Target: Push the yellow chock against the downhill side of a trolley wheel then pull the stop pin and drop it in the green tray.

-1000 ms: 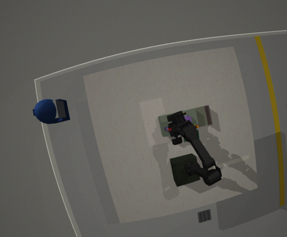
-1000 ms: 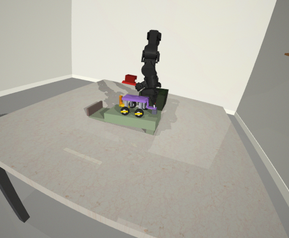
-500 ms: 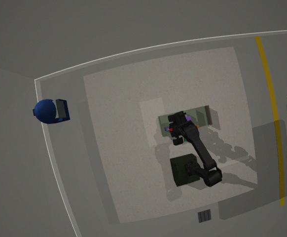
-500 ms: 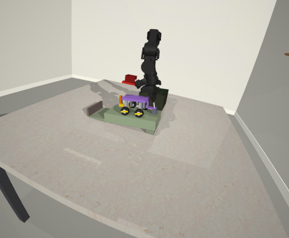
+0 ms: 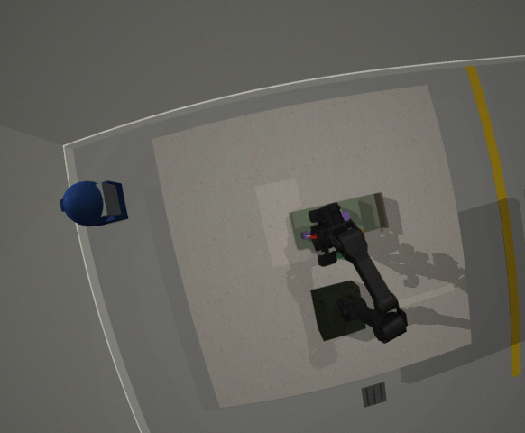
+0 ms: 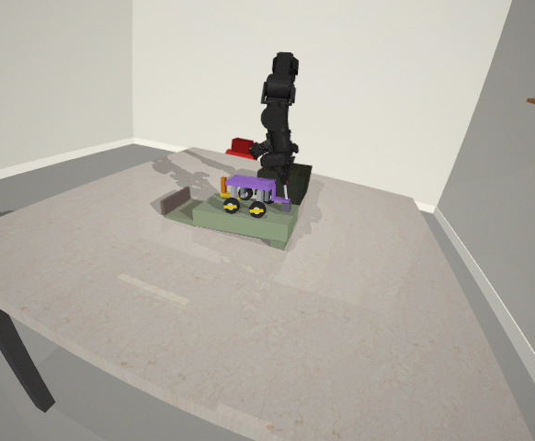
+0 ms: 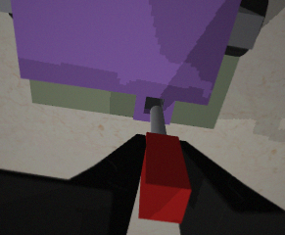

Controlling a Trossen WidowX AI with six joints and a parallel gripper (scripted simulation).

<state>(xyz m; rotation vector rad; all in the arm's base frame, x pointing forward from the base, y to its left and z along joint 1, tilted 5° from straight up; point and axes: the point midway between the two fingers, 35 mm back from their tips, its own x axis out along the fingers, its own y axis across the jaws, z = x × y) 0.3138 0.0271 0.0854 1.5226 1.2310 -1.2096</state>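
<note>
The green tray is 140 mm behind my gripper tip, 150 mm to the right of it and 170 mm below it. Round my gripper tip: ramp (90 mm to the right, 110 mm below); then trolley (10 mm ahead, 90 mm to the right, 50 mm below); then stop pin (right at my gripper tip).
</note>
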